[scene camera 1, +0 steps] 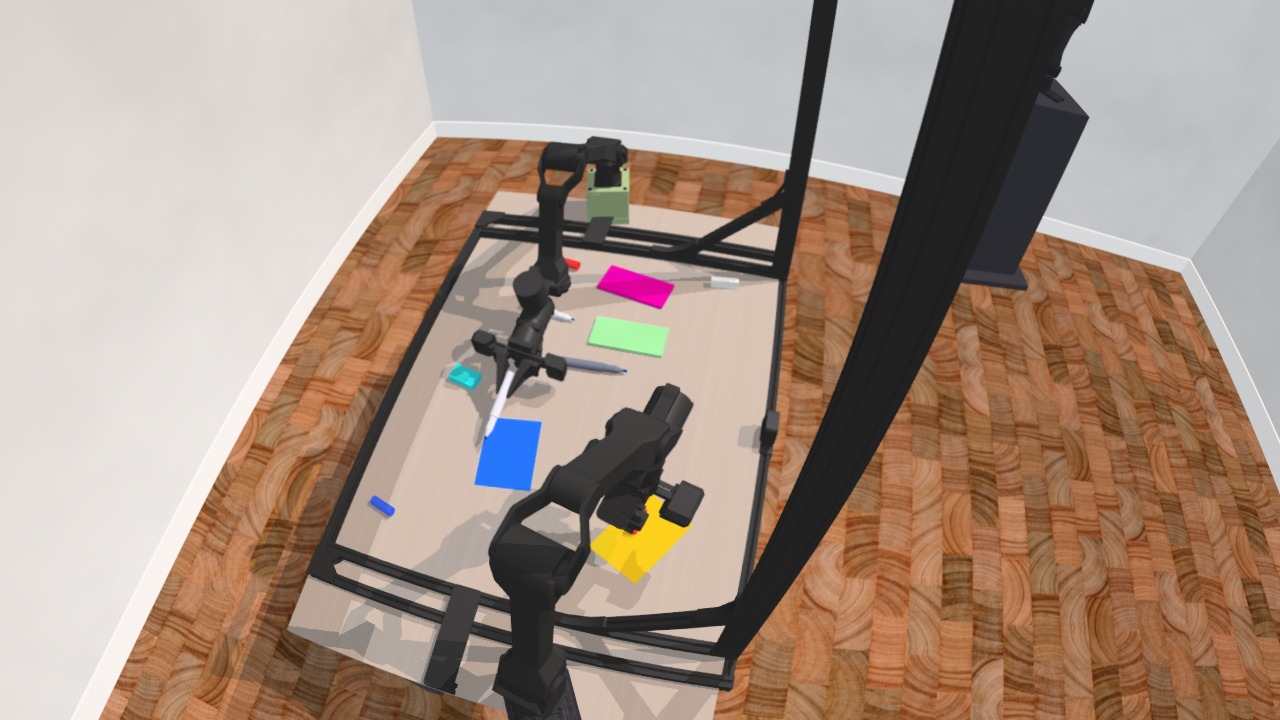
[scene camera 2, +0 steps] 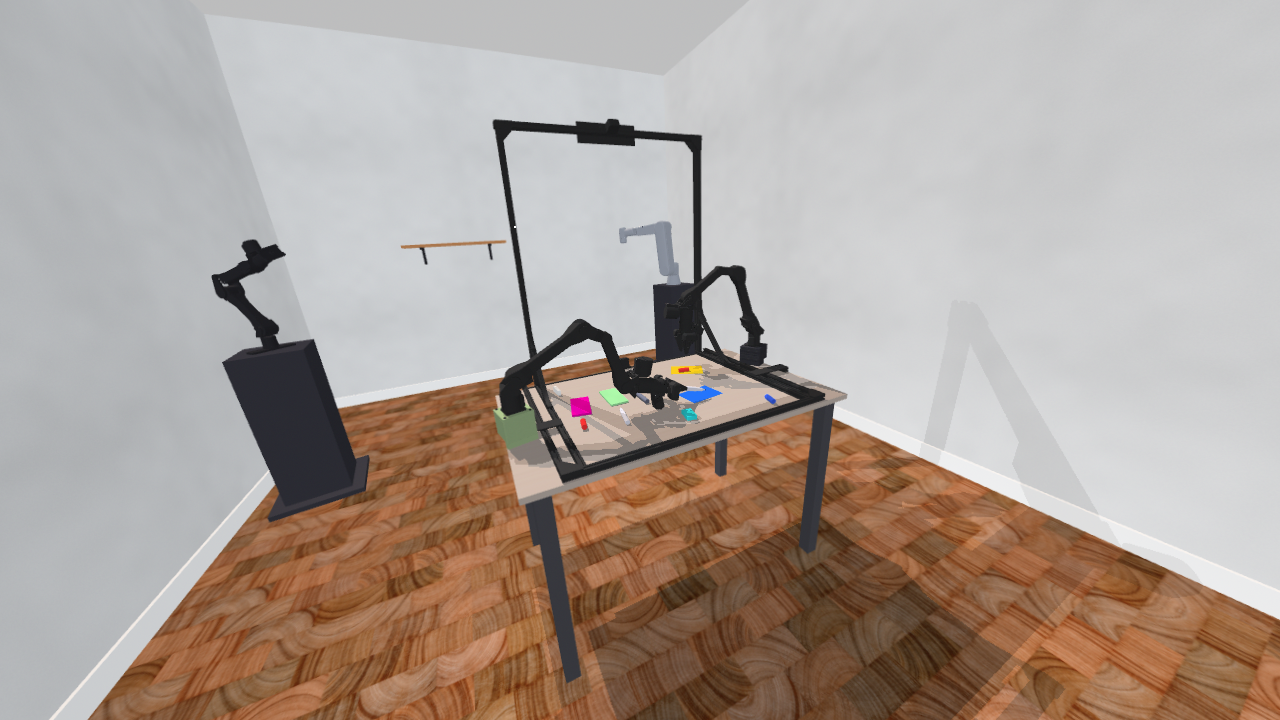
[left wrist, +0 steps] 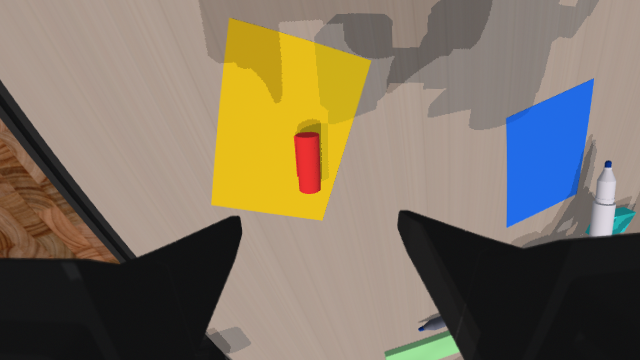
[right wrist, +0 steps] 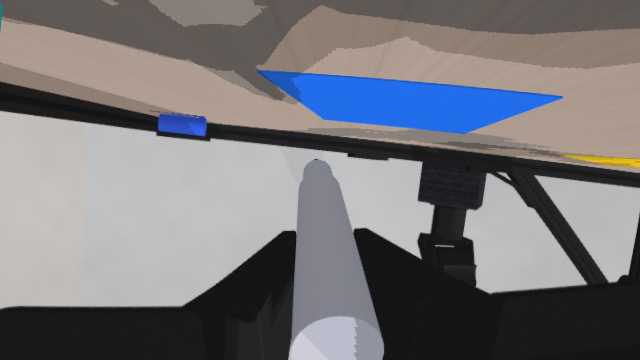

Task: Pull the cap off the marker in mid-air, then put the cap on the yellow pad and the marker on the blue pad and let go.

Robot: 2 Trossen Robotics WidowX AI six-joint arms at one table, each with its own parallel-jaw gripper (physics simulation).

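Where they show: left gripper, fingertip midpoint: (scene camera 2: 683, 352) (left wrist: 320, 221); right gripper, fingertip midpoint: (scene camera 1: 502, 395) (scene camera 2: 685, 388) (right wrist: 325, 243); left arm's base, origin of the base link: (scene camera 1: 537, 695) (scene camera 2: 753, 344) (right wrist: 451, 203); right arm's base, origin of the base link: (scene camera 1: 608, 179) (scene camera 2: 513, 409).
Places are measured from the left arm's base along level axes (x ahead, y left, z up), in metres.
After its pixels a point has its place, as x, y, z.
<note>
The red cap (left wrist: 308, 165) {0.287, -0.224, -0.069} (scene camera 2: 683, 369) {0.296, -0.221, -0.074} lies on its side on the yellow pad (left wrist: 250, 150) {0.249, -0.253, -0.087} (scene camera 1: 648, 550) {0.231, -0.231, -0.087}. My left gripper (left wrist: 320, 221) {0.287, -0.226, 0.005} (scene camera 1: 656, 508) {0.287, -0.226, 0.005} is open and empty above the pad, with the cap beyond its fingertips in the left wrist view. My right gripper (right wrist: 325, 243) {0.569, -0.045, -0.032} (scene camera 1: 508, 380) {0.569, -0.045, -0.032} is shut on the white marker (right wrist: 322, 250) {0.591, -0.056, -0.036} (scene camera 1: 498, 404) {0.549, -0.035, -0.030} (left wrist: 604, 212) {0.535, -0.031, -0.037}, which is uncapped with a dark blue tip. The marker slants, its tip above the table near a corner of the blue pad (scene camera 1: 510, 456) {0.471, -0.036, -0.087} (left wrist: 545, 155) {0.469, -0.033, -0.087} (right wrist: 410, 102) {0.511, -0.050, -0.087}. In scene camera 1 the left gripper hides most of the cap.
A teal block (scene camera 1: 463, 376) {0.665, 0.030, -0.073} lies left of the right gripper, and a blue cap (scene camera 1: 382, 505) {0.405, 0.221, -0.066} (right wrist: 182, 125) {0.415, 0.217, -0.075} nearer the left edge. A grey marker (scene camera 1: 595, 365) {0.623, -0.232, -0.071}, a second white marker (scene camera 1: 563, 316) {0.769, -0.196, -0.075}, a green pad (scene camera 1: 628, 336) {0.686, -0.313, -0.080} and a magenta pad (scene camera 1: 635, 286) {0.820, -0.363, -0.080} lie farther back. A black frame edges the table.
</note>
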